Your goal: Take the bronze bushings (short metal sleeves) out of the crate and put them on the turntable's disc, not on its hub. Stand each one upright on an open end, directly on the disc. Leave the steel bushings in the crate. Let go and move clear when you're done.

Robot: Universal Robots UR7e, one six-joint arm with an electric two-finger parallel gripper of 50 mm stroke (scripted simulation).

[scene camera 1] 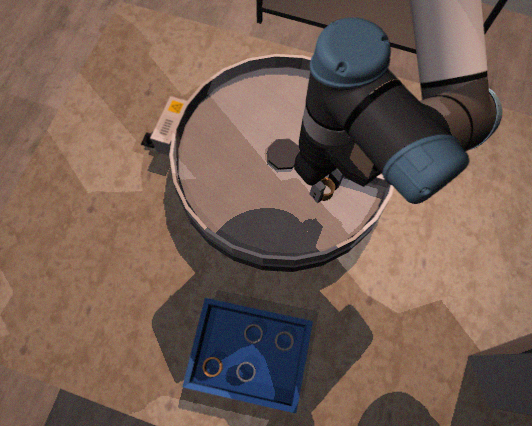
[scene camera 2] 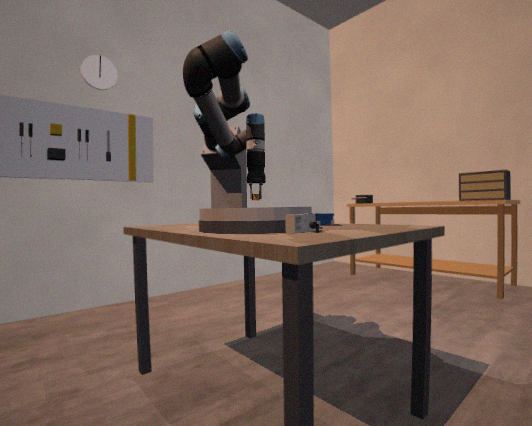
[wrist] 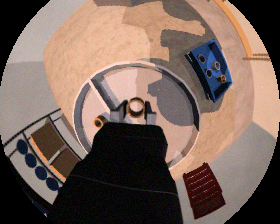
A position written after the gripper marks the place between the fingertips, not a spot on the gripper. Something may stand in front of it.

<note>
In view: the gripper (scene camera 1: pixel 323 190) and a blue crate (scene camera 1: pixel 277 383).
The gripper shows as well in the wrist view (wrist: pixel 136 106). The blue crate also shows in the wrist view (wrist: pixel 211 51).
</note>
